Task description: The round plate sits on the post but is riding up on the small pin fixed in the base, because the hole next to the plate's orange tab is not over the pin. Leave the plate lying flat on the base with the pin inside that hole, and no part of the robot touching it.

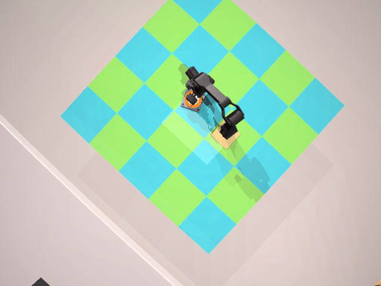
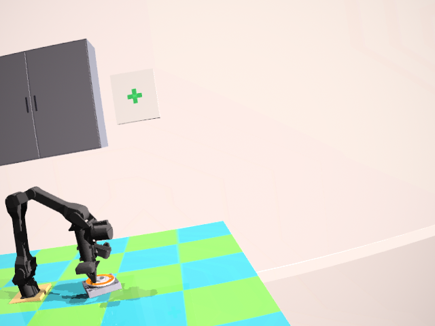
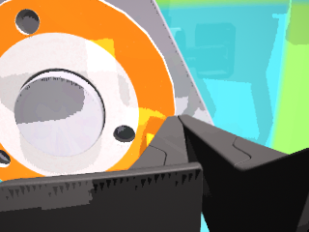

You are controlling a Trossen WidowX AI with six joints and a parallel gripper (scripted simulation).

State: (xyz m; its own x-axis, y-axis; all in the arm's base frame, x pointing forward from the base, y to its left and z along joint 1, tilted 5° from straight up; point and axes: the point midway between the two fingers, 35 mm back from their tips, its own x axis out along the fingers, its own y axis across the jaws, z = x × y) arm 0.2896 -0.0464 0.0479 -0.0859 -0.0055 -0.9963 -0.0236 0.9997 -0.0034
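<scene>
The base lies 50 mm to the left of my gripper tip and 20 mm below it.
</scene>
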